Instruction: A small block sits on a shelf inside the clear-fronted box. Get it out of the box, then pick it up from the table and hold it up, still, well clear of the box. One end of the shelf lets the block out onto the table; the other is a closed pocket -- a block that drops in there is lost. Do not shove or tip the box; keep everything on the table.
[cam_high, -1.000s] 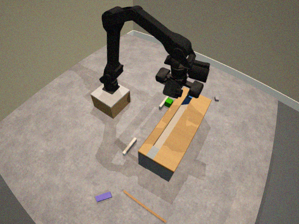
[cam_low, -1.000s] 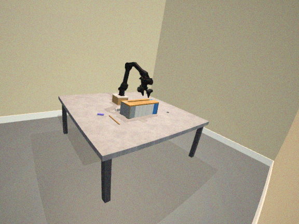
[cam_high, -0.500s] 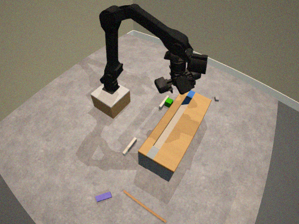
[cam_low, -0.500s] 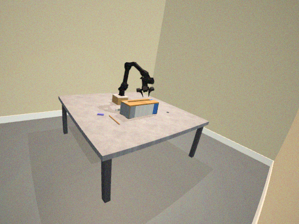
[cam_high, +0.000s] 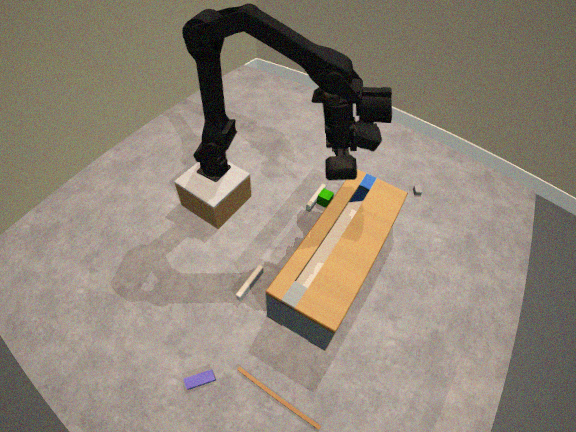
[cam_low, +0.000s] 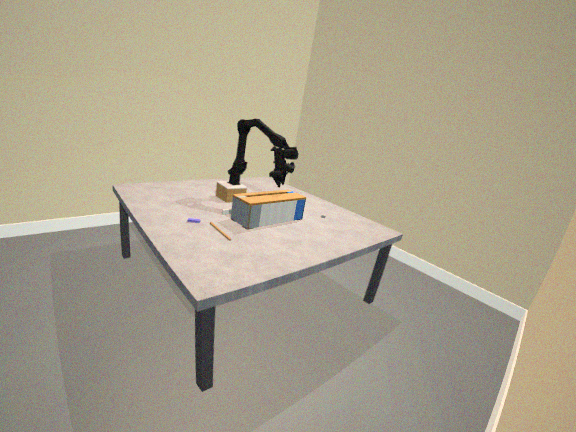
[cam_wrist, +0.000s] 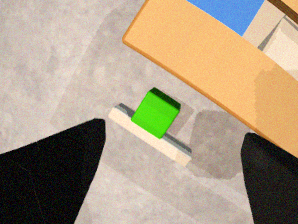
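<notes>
Now: gripper tip 30 mm past the green block, 10 mm to the right of it and 130 mm above it. The rest, counted from my gripper tip: long box: 50 mm ahead, 150 mm to the right, 90 mm below; then thin orange stick: 110 mm ahead, 480 mm to the right, 140 mm below.
</notes>
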